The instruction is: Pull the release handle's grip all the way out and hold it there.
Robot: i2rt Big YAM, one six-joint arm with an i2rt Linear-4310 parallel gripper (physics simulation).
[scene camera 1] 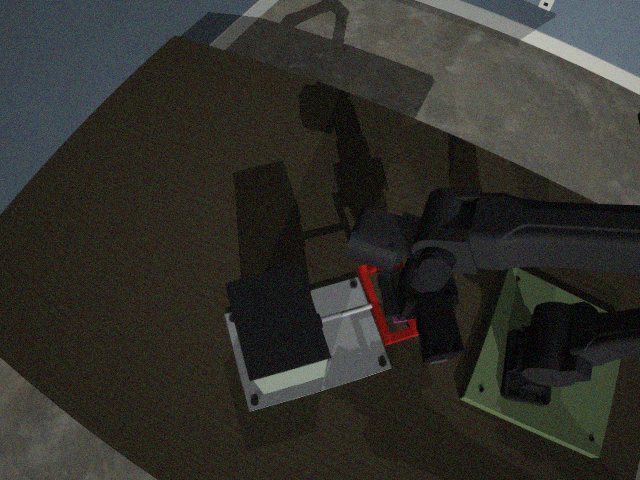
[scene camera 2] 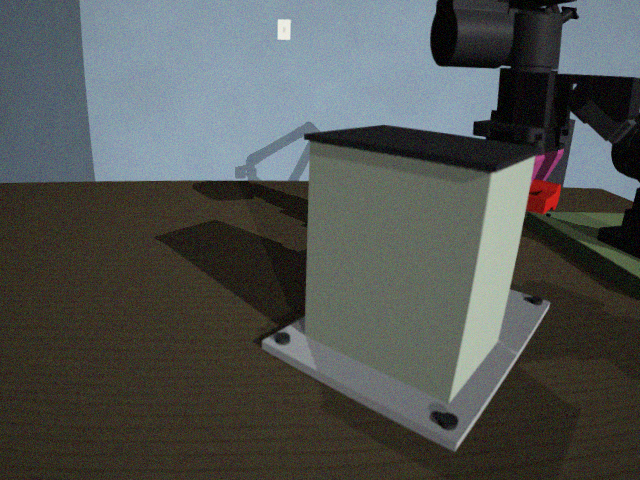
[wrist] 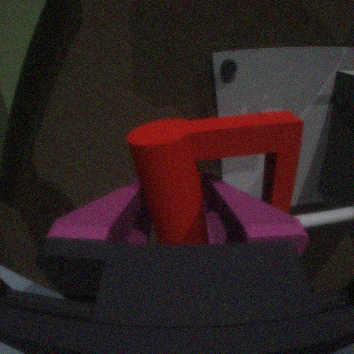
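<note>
The red release handle [scene camera 1: 375, 304] [scene camera 2: 542, 197] [wrist: 280, 130] is a frame with a thick round grip bar [wrist: 172, 185]. A pale rod [scene camera 1: 346, 312] [wrist: 327, 216] joins it to the box [scene camera 1: 289, 330] [scene camera 2: 398, 248], which has a dark top and stands on a light grey base plate [scene camera 1: 356, 356] [scene camera 2: 361, 361] [wrist: 245, 95]. A long stretch of the rod shows, and the handle's frame stands out at the plate's edge. My gripper [wrist: 176, 177] has magenta fingers and is shut on the grip bar, one finger on each side. In scene camera 1 the arm hides most of the grip.
A green base plate [scene camera 1: 547, 418] [scene camera 2: 594, 222] [wrist: 15, 50] carries the arm's dark base at the right. The arm [scene camera 1: 547, 232] reaches in from the right above the table. Dark bolt heads stand at the corners of the grey plate. The brown table [scene camera 1: 129, 232] [scene camera 2: 129, 361] lies under everything, crossed by shadows.
</note>
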